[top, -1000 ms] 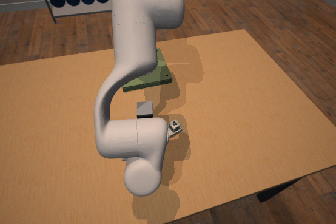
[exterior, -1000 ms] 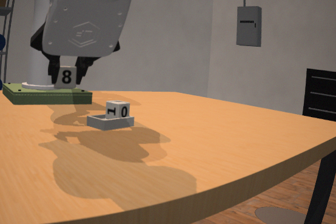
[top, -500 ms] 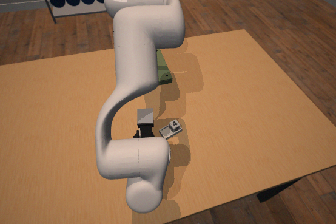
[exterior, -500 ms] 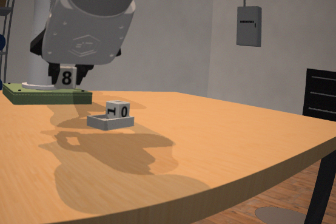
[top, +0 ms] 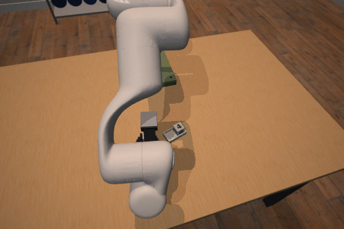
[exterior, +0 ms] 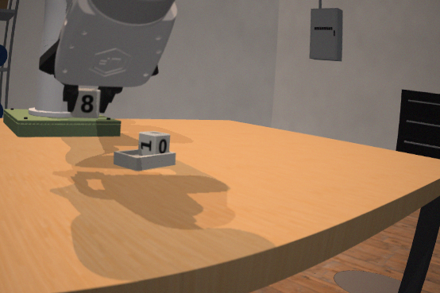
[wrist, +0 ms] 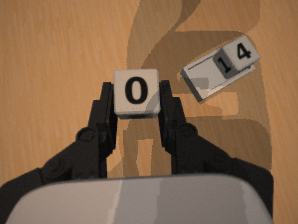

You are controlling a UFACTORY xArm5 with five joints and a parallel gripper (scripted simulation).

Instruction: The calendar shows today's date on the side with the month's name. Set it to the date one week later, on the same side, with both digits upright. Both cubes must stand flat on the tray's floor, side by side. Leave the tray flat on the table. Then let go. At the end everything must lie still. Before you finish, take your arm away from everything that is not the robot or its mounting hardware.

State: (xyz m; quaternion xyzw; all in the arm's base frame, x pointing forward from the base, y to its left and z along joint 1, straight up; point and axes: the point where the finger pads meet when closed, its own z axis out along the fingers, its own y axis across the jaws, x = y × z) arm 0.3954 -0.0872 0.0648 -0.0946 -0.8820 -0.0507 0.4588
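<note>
Now: hand 40 mm past the tray, 110 mm to the right of it and 90 mm above it. Also, from my hand: digit cube: 20 mm behind, 10 mm below.
</note>
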